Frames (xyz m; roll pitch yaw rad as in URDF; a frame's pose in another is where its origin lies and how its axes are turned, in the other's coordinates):
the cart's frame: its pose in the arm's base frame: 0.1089 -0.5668 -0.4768 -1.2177 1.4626 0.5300
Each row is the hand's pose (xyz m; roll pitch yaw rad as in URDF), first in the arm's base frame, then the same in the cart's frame.
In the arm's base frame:
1: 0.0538 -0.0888 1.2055 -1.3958 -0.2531 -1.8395
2: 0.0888 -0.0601 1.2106 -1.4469 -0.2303 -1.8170
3: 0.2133 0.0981 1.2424 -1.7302 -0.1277 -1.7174
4: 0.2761 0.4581 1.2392 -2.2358 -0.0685 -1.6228
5: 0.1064 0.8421 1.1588 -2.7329 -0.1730 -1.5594
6: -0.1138 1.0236 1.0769 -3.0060 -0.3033 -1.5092
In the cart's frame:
1: -1.6515 -0.1993 0.5427 -2.4223 1.0409 2.2662
2: -1.6517 -0.2390 0.5649 -2.4827 1.0713 2.2493
3: -1.6631 -0.3916 0.6995 -2.8427 1.2066 2.1456
4: -1.6344 -0.5152 1.0422 2.9030 1.3170 2.1024
5: -1.5494 -0.4073 1.4470 2.8714 1.3024 2.5758
6: -1.4785 -0.2147 1.6616 2.9388 1.2111 2.9206

